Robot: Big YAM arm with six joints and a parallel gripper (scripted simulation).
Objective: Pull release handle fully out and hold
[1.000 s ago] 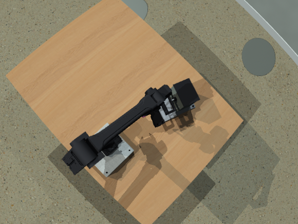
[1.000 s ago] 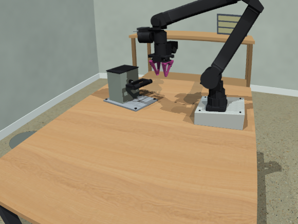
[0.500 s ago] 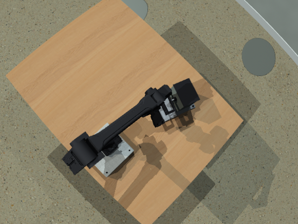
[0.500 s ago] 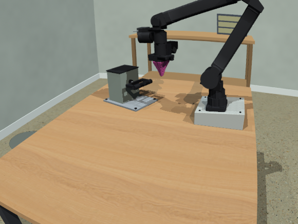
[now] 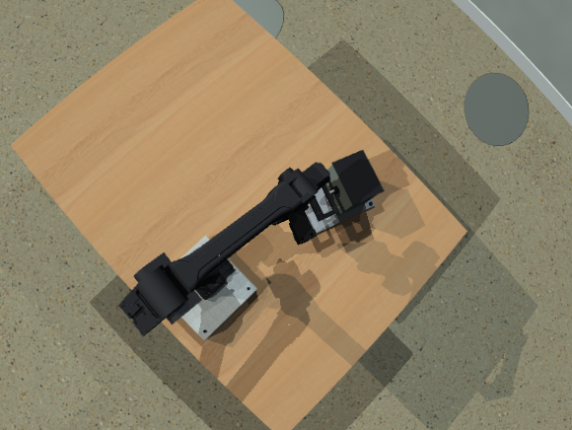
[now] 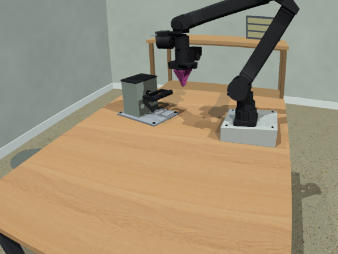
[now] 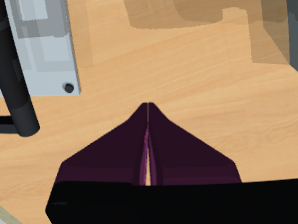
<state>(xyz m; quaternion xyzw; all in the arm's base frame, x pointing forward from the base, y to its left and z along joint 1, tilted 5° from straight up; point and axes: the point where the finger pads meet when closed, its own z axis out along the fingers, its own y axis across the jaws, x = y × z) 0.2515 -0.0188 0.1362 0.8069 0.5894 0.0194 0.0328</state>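
Right now my hand is 16 cm short of the release handle grip, 5 cm to the left of it and 7 cm above it. Round my hand: grey baseplate: 20 cm ahead, 6 cm to the right, 17 cm below.
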